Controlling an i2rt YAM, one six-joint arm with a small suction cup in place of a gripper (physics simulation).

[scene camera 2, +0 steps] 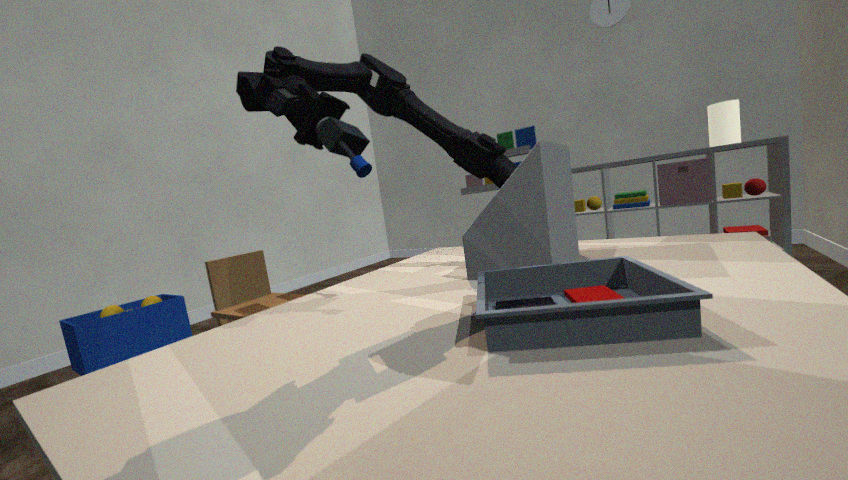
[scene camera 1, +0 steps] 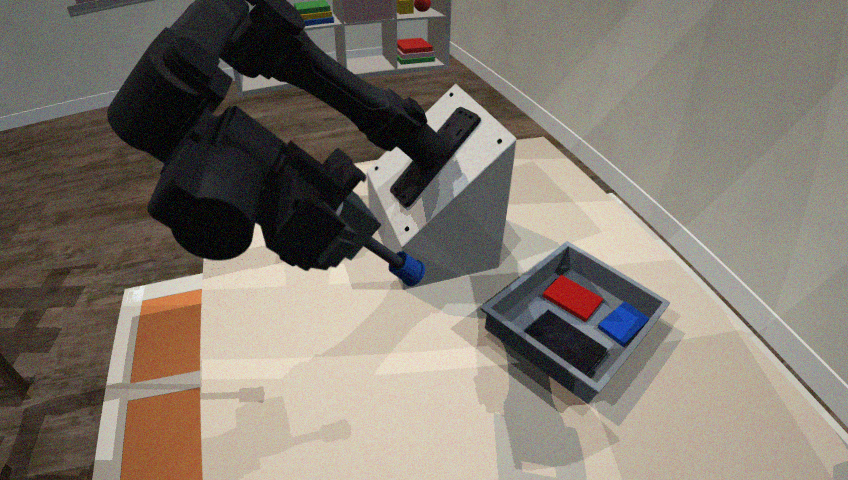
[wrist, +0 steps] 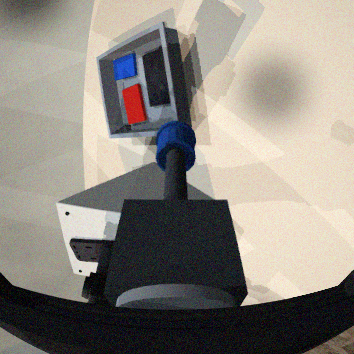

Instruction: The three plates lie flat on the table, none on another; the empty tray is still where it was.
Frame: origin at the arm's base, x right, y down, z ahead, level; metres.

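Seen in the pictures: hand, tool point: [scene camera 2: 364, 171] [scene camera 1: 414, 273] [wrist: 175, 138]; arm's base, link origin: [scene camera 2: 518, 186] [scene camera 1: 436, 156].
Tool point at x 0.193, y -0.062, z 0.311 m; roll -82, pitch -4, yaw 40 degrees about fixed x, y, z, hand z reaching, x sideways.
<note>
Offsets run from my tool point to a thing's top centre. Level surfaces: height alone.
The grey tray @[dy +0.200, dx -0.301, dz -0.002 m] [scene camera 1: 538, 361] [scene camera 2: 595, 330] [wrist: 104, 97] stands on the table beside the arm's mount. Three plates lie apart inside it, none on another: a red plate @[dy +0.238, dx -0.335, dz -0.051 m] [scene camera 1: 573, 297] [scene camera 2: 593, 293] [wrist: 134, 104], a smaller blue plate @[dy +0.238, dx -0.378, dz +0.042 m] [scene camera 1: 623, 323] [wrist: 125, 66] and a larger black plate @[dy +0.238, dx -0.250, dz +0.024 m] [scene camera 1: 566, 340] [scene camera 2: 526, 302] [wrist: 157, 76]. The blue plate does not show in scene camera 2. My gripper, a blue suction cup [scene camera 1: 407, 270] [scene camera 2: 361, 166] [wrist: 176, 145], hangs in the air away from the tray, with no plate on it, so it is open.
The sloped mount [scene camera 1: 461, 220] [scene camera 2: 517, 220] [wrist: 90, 212] of the arm stands on the table @[dy +0.250 m] [scene camera 1: 297, 333] [scene camera 2: 357, 410] close to the tray. An orange-panelled white piece [scene camera 1: 164, 342] is at the table's left edge in scene camera 1. A blue box [scene camera 2: 130, 333] and a wooden chair [scene camera 2: 238, 282] stand beyond the table.
</note>
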